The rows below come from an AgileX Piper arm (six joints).
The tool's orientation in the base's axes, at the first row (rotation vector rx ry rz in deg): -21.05, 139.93, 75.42
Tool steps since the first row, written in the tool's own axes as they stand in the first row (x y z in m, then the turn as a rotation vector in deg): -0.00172, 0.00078, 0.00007, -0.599, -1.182, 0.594; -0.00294, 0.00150, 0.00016, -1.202, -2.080, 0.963; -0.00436, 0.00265, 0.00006, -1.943, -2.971, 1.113; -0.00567, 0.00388, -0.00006, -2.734, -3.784, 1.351; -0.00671, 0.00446, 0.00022, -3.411, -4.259, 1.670
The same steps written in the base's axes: 0.00128, 0.00059, 0.00126, 1.097, -0.097, -0.947; 0.00213, 0.00113, 0.00226, 2.051, -0.230, -1.562; 0.00296, 0.00175, 0.00377, 3.089, -0.534, -2.004; 0.00366, 0.00240, 0.00530, 4.158, -0.720, -2.411; 0.00444, 0.00301, 0.00602, 5.009, -0.663, -2.652
